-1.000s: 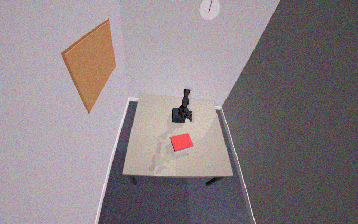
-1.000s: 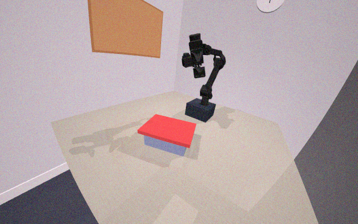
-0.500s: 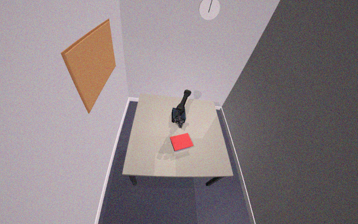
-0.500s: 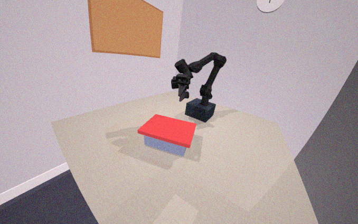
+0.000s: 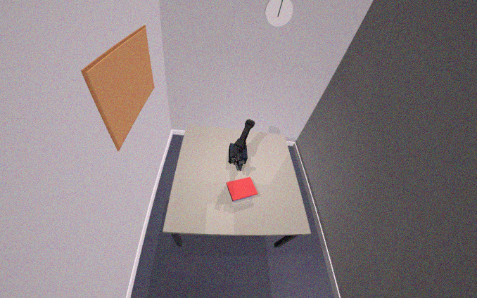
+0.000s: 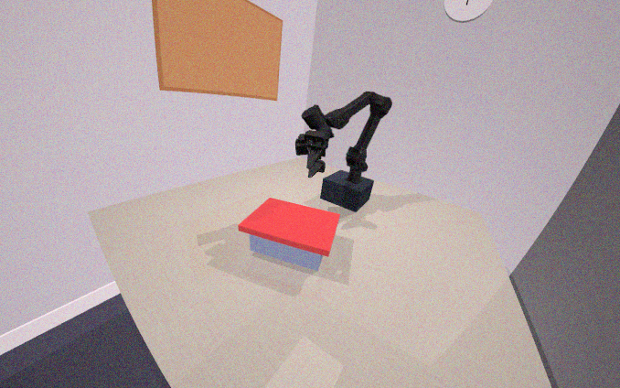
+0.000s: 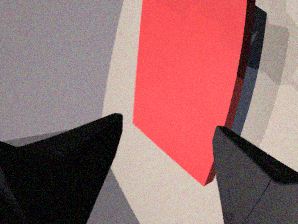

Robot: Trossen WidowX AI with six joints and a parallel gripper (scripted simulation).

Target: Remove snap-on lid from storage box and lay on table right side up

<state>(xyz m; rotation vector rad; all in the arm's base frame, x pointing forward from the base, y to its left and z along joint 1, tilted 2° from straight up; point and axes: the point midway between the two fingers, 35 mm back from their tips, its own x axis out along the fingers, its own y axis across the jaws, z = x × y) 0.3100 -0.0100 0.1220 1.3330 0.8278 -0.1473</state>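
My gripper tip is 11 cm short of the red lid, 6 cm to the right of it and 11 cm above it. From my gripper tip the other things lie so: storage box 11 cm ahead, 6 cm to the left, 15 cm below.
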